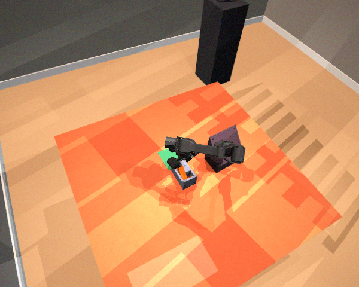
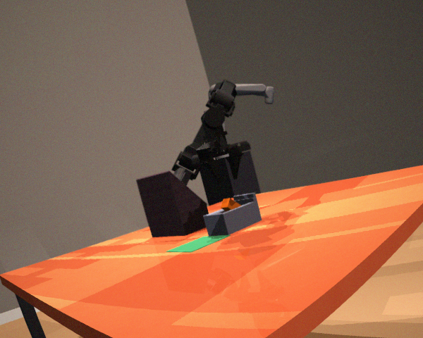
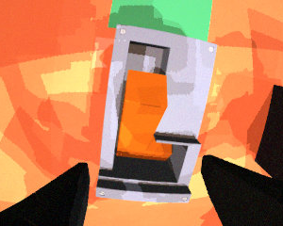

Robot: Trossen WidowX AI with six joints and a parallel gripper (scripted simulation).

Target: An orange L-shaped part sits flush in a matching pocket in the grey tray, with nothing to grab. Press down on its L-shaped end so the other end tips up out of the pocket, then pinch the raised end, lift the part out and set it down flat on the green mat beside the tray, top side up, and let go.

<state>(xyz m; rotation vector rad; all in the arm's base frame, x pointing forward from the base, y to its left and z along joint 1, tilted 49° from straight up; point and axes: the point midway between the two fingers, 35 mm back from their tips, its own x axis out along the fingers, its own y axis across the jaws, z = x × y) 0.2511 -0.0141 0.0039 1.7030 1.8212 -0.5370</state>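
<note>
My gripper tip is 2 cm past the orange L-shaped part, 2 cm to the right of it and 11 cm above it.
</note>
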